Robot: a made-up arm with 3 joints.
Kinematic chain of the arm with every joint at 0, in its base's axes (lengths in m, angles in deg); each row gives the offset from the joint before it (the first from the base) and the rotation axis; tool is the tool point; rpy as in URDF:
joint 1: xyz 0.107 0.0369 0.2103 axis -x
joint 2: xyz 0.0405 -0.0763 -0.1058 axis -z
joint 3: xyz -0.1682 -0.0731 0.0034 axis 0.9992 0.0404 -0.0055
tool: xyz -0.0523 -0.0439 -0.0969 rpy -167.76 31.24 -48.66
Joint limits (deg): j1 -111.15..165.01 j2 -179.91..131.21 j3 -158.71..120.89
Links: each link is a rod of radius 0.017 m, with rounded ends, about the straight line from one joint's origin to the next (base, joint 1, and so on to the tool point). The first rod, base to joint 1, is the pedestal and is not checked.
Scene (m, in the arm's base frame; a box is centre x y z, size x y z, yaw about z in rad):
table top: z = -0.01
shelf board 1: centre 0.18 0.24 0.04 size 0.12 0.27 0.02 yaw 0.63
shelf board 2: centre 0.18 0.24 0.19 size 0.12 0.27 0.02 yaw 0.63
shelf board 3: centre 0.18 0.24 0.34 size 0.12 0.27 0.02 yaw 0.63
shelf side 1: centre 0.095 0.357 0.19 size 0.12 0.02 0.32 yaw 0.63
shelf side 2: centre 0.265 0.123 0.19 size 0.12 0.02 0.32 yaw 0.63
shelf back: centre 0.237 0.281 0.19 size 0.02 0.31 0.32 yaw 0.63
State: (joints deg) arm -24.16 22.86 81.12
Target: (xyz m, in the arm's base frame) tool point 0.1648 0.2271 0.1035
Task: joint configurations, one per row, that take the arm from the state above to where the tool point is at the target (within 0.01 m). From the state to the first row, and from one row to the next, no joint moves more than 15 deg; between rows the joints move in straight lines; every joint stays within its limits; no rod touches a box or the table.
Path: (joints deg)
1: -22.85 36.47 81.00
2: -21.54 50.09 80.88
3: -20.22 63.70 80.76
4: -18.91 77.32 80.63
5: -17.60 90.93 80.51

